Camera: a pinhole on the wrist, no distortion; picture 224 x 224 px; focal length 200.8 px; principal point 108.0 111.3 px. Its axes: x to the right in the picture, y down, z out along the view. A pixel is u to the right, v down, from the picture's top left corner.
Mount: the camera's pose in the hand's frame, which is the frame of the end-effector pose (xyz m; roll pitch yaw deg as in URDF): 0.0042 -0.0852 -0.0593 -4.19 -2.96 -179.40
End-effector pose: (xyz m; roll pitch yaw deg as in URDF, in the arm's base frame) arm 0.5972 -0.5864 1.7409 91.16 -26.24 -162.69
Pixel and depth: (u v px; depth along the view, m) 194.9 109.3 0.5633
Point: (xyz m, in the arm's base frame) 0.5682 -0.0590 1.5285
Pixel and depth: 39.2 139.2 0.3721
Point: 0.3080 -0.3648 1.6567
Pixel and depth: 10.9 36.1 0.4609
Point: 0.2839 -0.2631 1.8941
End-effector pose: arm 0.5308 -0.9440 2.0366 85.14 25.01 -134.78
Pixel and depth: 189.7 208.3 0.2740
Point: 0.4922 -0.6576 1.8764
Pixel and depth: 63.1 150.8 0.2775
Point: 0.3630 -0.7971 1.8748
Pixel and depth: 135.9 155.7 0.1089
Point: 0.5265 -0.8661 1.9365
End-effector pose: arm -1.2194 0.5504 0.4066 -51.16 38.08 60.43
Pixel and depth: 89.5 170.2 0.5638
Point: -1.1956 0.9926 0.7719
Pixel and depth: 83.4 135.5 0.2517
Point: -1.1875 0.7332 0.5512
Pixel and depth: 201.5 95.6 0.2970
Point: -1.3183 0.6553 0.6530
